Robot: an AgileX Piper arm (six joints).
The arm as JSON. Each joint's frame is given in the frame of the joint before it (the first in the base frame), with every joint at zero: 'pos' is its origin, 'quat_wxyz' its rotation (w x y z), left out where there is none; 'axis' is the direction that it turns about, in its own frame. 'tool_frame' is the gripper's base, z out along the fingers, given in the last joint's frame.
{
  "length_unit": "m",
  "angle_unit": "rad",
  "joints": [
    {
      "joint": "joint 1",
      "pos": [
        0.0,
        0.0,
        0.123
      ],
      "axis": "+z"
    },
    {
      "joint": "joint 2",
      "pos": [
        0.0,
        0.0,
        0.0
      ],
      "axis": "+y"
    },
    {
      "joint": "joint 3",
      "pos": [
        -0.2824,
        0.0,
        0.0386
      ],
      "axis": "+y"
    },
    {
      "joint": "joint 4",
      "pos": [
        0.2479,
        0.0,
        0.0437
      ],
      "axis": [
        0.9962,
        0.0,
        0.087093
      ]
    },
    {
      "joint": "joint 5",
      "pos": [
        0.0,
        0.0,
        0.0
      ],
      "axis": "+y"
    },
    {
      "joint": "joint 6",
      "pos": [
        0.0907,
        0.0,
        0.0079
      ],
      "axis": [
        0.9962,
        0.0,
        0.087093
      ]
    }
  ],
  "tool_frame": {
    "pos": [
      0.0,
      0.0,
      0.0
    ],
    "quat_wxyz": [
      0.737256,
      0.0,
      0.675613,
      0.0
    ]
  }
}
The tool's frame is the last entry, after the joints.
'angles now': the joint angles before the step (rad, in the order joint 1, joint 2, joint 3, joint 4, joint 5, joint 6). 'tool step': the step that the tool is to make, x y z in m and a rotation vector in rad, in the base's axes. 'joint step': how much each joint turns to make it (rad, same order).
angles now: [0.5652 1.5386 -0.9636 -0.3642 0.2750 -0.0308]
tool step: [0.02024 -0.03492 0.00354 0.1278 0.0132 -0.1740]
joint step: [-0.1367 -0.0037 0.0000 0.1553 -0.0500 -0.0341]
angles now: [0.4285 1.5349 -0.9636 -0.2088 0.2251 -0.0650]
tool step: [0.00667 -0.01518 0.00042 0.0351 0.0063 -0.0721]
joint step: [-0.0522 0.0000 0.0000 0.0270 -0.0075 0.0133]
